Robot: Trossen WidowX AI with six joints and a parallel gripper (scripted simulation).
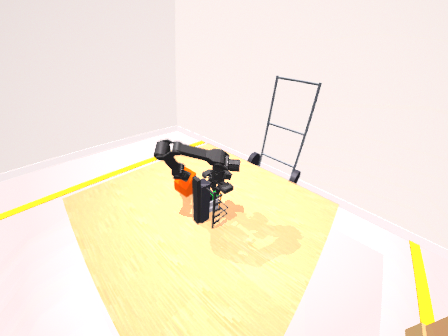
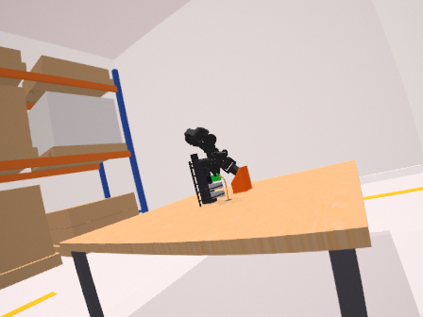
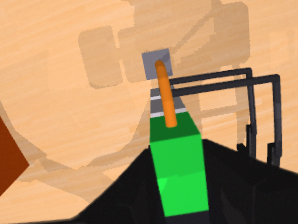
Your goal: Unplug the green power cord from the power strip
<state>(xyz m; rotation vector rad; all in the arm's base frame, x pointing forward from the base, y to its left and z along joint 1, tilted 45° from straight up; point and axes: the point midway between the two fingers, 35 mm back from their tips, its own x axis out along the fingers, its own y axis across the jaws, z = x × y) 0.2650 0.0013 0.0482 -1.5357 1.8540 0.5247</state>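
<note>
Right now the green plug is 30 mm to the right of my gripper tip.
</note>
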